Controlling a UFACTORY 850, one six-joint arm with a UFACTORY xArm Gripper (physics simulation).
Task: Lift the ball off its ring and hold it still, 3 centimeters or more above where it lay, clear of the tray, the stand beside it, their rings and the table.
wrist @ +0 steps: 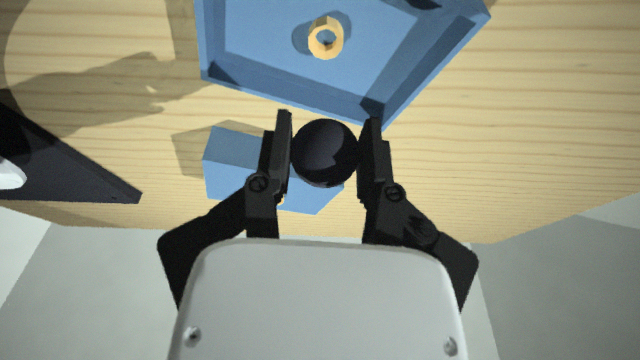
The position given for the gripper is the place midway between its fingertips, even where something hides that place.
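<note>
Blue stand (230,156). Dark ball (324,153). Blue tray (349,67). The gripper (326,128), visible too.
</note>
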